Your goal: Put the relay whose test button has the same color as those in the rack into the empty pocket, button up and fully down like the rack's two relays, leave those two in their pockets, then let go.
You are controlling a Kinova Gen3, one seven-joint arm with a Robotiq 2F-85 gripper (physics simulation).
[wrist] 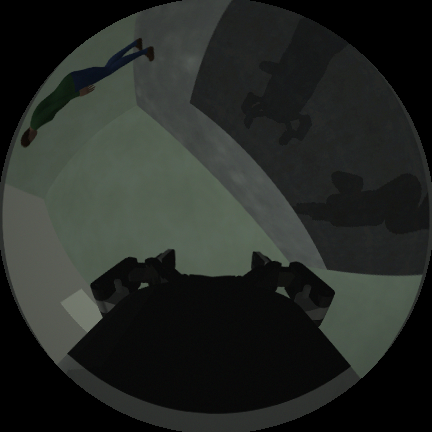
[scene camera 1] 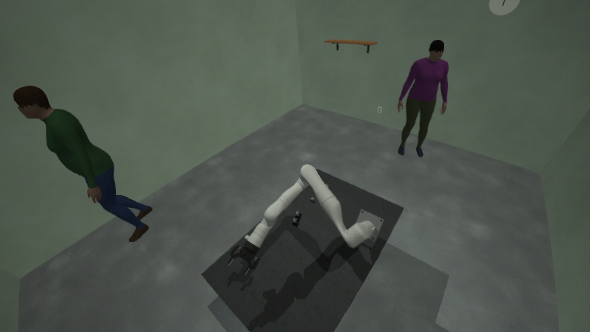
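Where they show: gripper, fingertip midpoint: [wrist: 212, 259] [scene camera 1: 236, 270]; arm's base, origin of the base link: [scene camera 1: 367, 228].
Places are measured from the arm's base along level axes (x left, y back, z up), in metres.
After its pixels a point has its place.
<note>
My gripper [scene camera 1: 238, 267] {x 0.691, y -0.376, z 0.146 m} [wrist: 212, 259] {x 0.691, y -0.376, z 0.146 m} is open, with nothing between its fingers. It hangs above the far left part of the dark table in the scene view, well apart from the small objects. A small dark object with blue and whitish parts [scene camera 1: 296, 219] {x 0.162, y -0.446, z -0.077 m} stands near the middle of the table, behind the forearm. A smaller pale object [scene camera 1: 312, 200] {x -0.062, y -0.468, z -0.098 m} lies farther back, between the arm's links. A tiny greenish thing [scene camera 1: 326, 185] {x -0.247, y -0.459, z -0.082 m} shows partly beside the upper link. They are too small to tell which is the rack or a relay, and button colors cannot be read. The wrist view shows no relay or rack.
The dark table top [scene camera 1: 280, 250] {x 0.392, y -0.400, z -0.124 m} [wrist: 225, 75] {x 0.679, y -0.603, z -0.124 m} carries the arm's shadow. The arm's base stands on a light plate [scene camera 1: 367, 216] {x -0.046, y -0.028, z 0.049 m} at the right. A person in green [scene camera 1: 75, 145] [wrist: 55, 105] stands at the left, one in purple [scene camera 1: 428, 80] at the back. An orange shelf [scene camera 1: 351, 42] is on the wall.
</note>
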